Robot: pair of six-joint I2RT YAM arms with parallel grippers.
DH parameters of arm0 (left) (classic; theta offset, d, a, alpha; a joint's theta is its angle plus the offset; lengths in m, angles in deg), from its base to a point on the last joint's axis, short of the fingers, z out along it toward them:
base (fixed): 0 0 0 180
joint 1: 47.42 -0.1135 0.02 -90
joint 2: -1.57 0 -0.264 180
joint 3: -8.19 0 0.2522 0
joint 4: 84.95 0 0.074 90
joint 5: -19.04 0 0 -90
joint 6: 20.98 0.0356 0 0
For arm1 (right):
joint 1: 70.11 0.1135 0.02 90
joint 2: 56.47 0 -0.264 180
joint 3: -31.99 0 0.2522 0
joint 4: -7.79 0 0.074 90
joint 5: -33.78 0 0 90
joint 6: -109.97 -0.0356 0 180
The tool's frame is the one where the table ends.
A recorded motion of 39 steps. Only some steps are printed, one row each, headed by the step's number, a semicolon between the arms.
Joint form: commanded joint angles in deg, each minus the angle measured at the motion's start. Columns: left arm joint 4, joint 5, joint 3, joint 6, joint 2, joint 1; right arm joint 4, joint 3, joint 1, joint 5, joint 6, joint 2.
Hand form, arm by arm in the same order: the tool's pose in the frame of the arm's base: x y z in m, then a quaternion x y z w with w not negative. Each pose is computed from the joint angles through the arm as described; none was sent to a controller.
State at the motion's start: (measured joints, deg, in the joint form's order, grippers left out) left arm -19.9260 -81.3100 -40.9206 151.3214 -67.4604 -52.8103; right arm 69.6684 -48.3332 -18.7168 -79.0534 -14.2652 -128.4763
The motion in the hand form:
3: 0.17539 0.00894 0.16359 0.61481 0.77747 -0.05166 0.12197; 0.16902 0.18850 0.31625 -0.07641 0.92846 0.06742 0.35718
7: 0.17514 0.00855 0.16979 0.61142 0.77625 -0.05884 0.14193; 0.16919 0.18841 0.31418 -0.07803 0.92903 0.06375 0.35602
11: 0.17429 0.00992 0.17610 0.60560 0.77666 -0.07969 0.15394; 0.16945 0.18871 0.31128 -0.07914 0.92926 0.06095 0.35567
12: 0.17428 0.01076 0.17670 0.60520 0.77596 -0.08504 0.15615; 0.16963 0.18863 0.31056 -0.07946 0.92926 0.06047 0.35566
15: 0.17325 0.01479 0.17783 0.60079 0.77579 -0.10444 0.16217; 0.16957 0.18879 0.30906 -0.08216 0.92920 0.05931 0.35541
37: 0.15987 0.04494 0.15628 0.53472 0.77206 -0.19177 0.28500; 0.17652 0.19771 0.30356 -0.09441 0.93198 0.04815 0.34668
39: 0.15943 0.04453 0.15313 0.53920 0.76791 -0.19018 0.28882; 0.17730 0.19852 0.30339 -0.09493 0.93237 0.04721 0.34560
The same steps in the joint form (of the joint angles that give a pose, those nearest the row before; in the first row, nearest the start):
3: -1.87 -3.64 0.25 -0.65 -0.61 -0.34; -0.18 -0.33 -0.07 -0.58 0.19 -0.25
7: -1.14 -5.85 -0.39 -0.83 0.57 -0.65; -0.24 0.01 -0.10 -0.72 0.37 -0.33
11: 1.30 -8.64 -1.64 -0.40 0.88 -1.67; -0.65 0.56 -0.08 -0.90 0.49 -0.42
12: 1.76 -9.31 -1.86 0.05 0.72 -2.08; -0.79 0.72 -0.12 -0.90 0.57 -0.41
15: 3.48 -11.52 -2.43 1.66 0.14 -3.86; -1.05 1.05 -0.09 -0.90 0.85 -0.41
37: 1.66 -29.79 2.05 11.46 -3.28 -18.25; -1.27 -0.11 -0.07 -0.77 1.91 -3.30
39: 0.60 -30.08 2.75 12.12 -3.47 -18.23; -1.19 -0.34 -0.10 -0.74 1.95 -3.60

